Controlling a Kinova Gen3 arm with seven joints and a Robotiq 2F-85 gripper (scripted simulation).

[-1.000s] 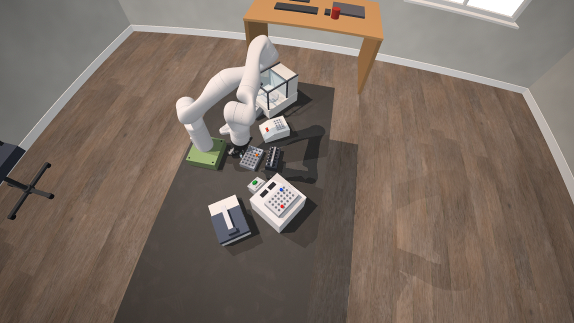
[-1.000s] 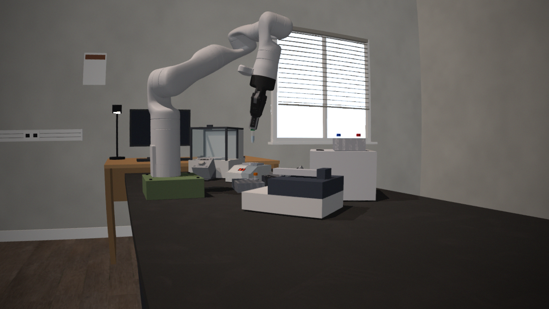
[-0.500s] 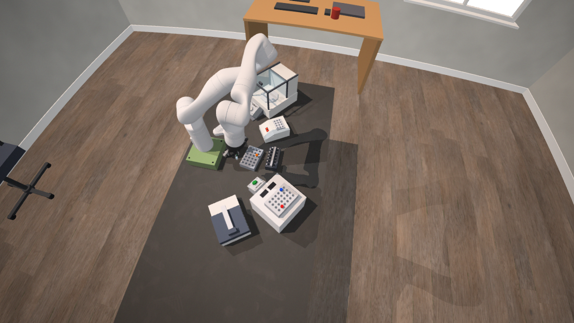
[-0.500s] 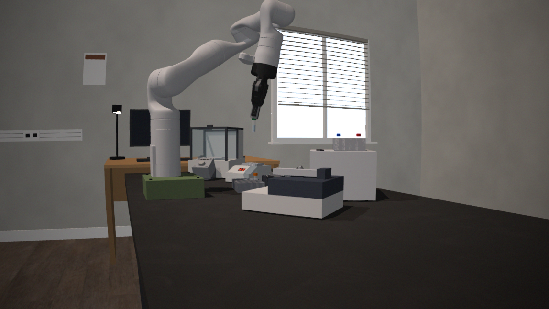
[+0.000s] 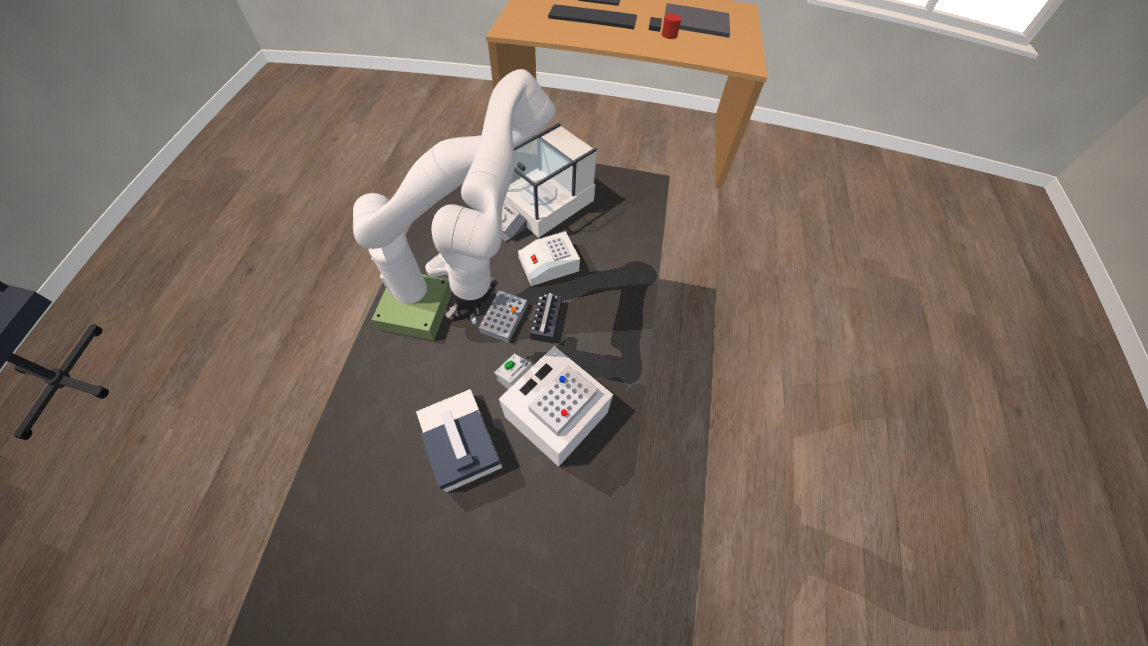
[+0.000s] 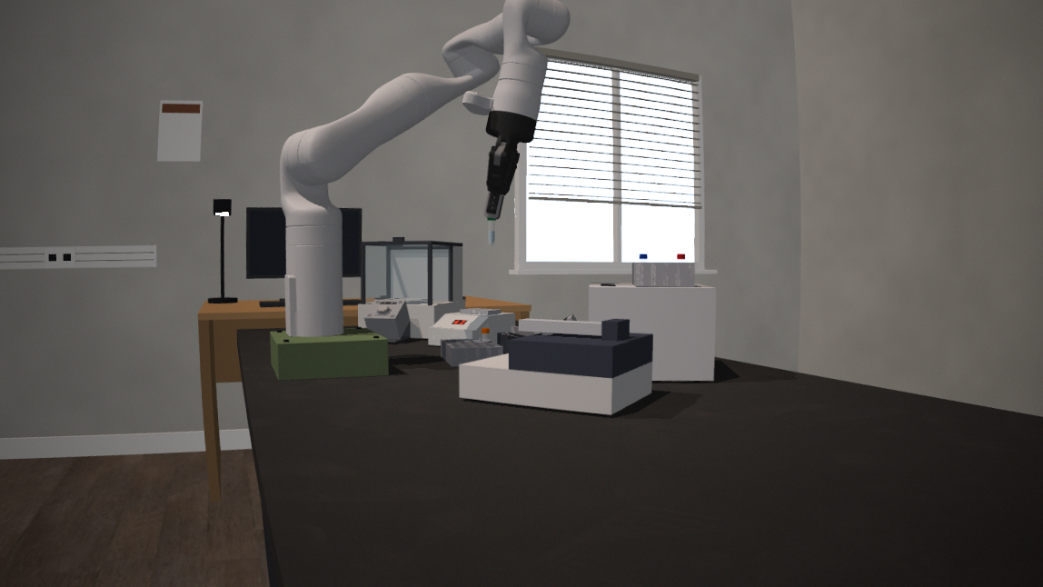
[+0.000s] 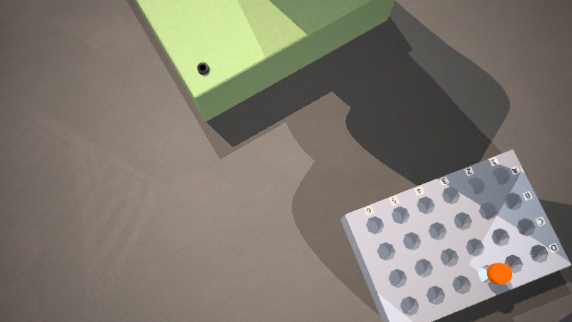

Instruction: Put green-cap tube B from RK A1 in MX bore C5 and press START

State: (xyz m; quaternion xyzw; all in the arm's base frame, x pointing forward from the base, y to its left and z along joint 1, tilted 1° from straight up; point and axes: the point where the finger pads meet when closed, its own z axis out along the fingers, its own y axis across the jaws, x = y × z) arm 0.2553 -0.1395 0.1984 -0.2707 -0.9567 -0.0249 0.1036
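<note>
Right now my hand is 23 cm short of the red-capped tube, 16 cm to the left of it and 10 cm above it. Also, from my hand: blue-capped tube (22 cm ahead, 10 cm below, 9 cm to the right); green start key (18 cm below, 7 cm ahead, 3 cm to the right); orange-capped tube (23 cm below, 14 cm to the left, 4 cm ahead).
</note>
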